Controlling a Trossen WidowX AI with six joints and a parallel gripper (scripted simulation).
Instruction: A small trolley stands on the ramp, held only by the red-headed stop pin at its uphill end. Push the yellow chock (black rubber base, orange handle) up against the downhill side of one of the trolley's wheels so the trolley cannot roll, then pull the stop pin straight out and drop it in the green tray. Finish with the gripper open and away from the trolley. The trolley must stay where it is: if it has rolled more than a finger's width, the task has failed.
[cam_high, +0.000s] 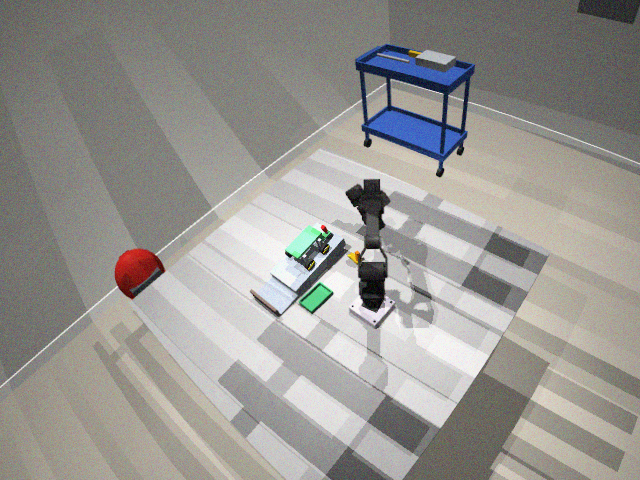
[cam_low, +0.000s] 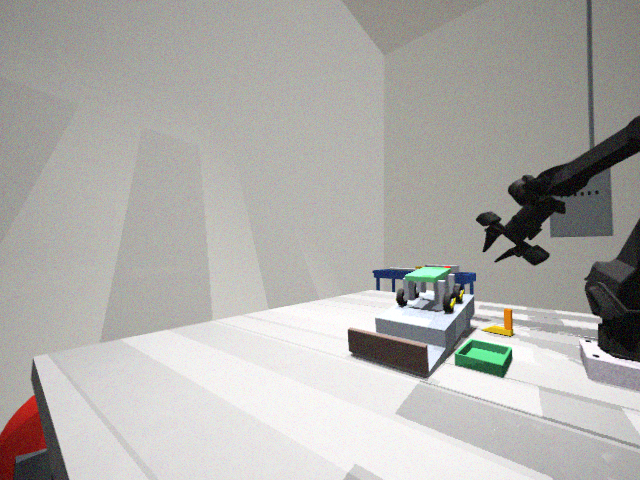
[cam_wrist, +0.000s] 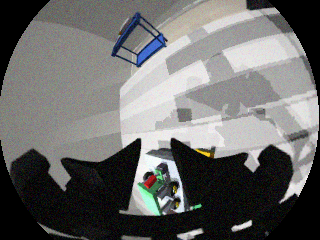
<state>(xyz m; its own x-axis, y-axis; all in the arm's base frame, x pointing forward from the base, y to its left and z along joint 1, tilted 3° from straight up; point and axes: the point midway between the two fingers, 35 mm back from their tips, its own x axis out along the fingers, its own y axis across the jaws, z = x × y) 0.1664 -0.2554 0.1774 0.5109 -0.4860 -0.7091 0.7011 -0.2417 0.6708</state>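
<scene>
My gripper tip is 180 mm above the yellow chock, 100 mm to the right of it and 10 mm past it. From my gripper tip the other things lie so: trolley (200 mm to the left, 140 mm ahead, 90 mm below); then red-headed stop pin (110 mm to the left, 110 mm ahead, 70 mm below); then grey ramp (200 mm to the left, 150 mm below, 150 mm ahead).
</scene>
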